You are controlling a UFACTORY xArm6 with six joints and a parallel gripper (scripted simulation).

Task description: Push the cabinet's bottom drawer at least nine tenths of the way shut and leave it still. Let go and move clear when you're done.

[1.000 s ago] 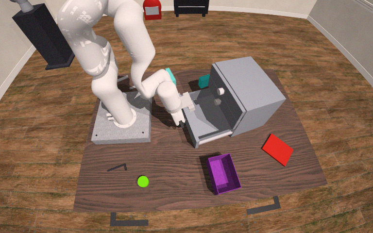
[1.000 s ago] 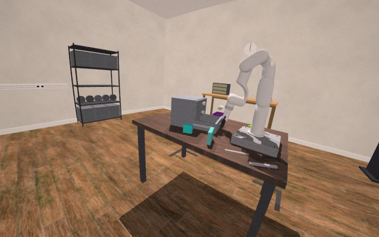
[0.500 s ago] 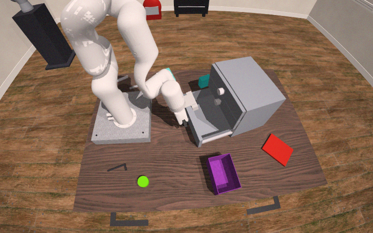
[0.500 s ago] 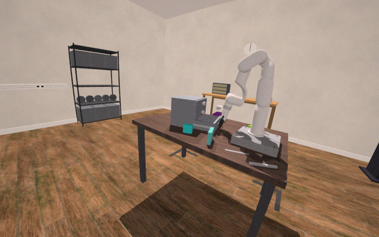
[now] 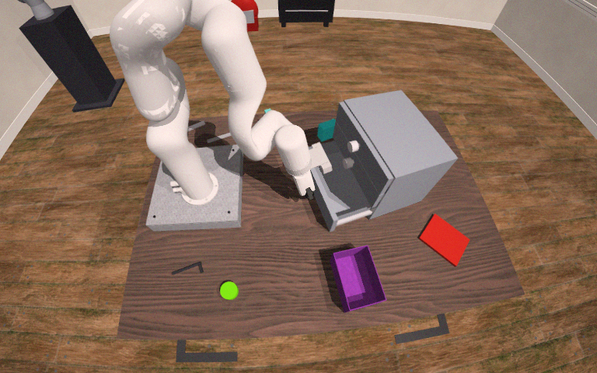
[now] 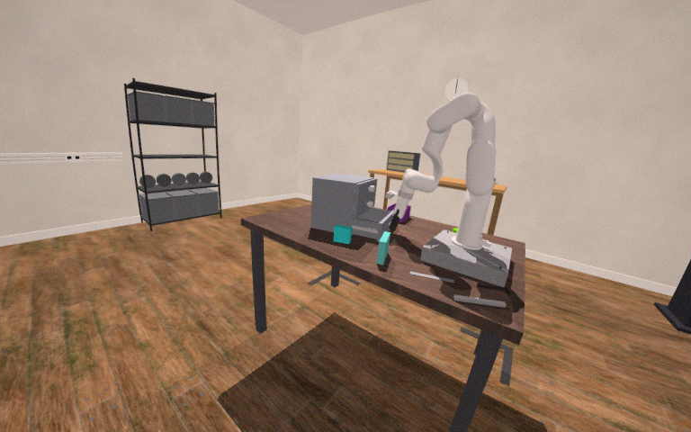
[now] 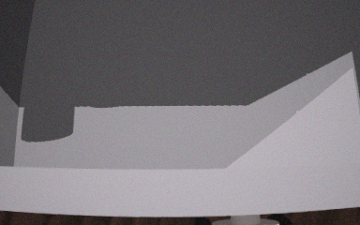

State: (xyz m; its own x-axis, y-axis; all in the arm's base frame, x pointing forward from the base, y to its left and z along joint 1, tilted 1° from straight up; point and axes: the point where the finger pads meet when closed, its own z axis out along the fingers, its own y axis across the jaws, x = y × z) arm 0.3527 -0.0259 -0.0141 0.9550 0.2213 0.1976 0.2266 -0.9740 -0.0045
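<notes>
My hand is 13 cm short of the bottom drawer, 3 cm to the right of it and 2 cm above it. Also, from my hand: purple bin 31 cm to the right, 11 cm ahead, 3 cm below; then teal cube 27 cm to the left, 12 cm ahead, 1 cm below; then red flat block 45 cm ahead, 22 cm to the right, 4 cm below.
</notes>
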